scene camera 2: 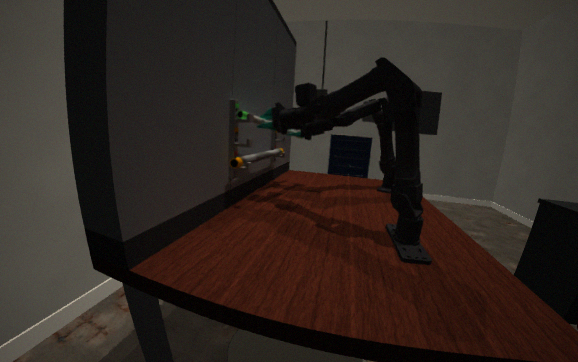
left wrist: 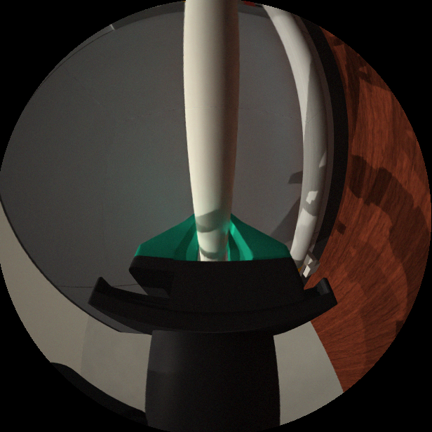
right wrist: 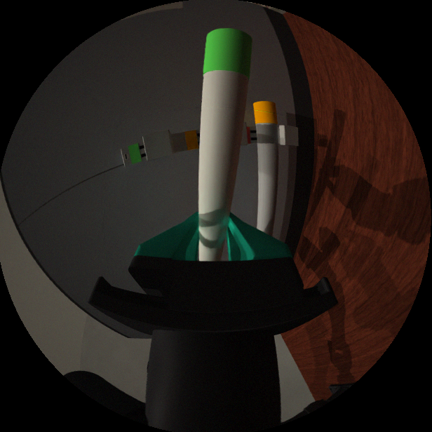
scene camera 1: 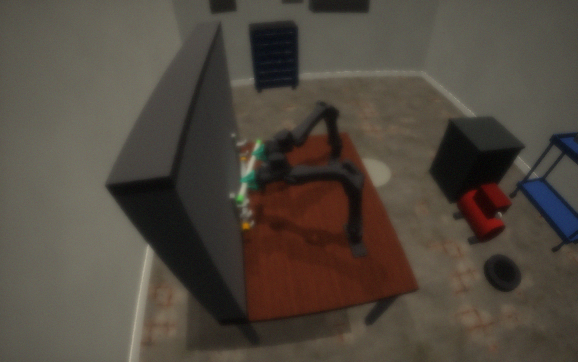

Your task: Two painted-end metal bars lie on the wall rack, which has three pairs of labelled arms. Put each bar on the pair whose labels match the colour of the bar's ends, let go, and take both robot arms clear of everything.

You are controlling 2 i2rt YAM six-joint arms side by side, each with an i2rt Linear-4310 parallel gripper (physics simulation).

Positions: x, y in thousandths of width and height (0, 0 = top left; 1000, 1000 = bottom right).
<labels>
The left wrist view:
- left gripper: 492, 503
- green-ended bar: 487, 101
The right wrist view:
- right gripper: 492, 503
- green-ended bar: 524, 156
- orange-ended bar: 612, 258
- wall panel: 351, 184
</labels>
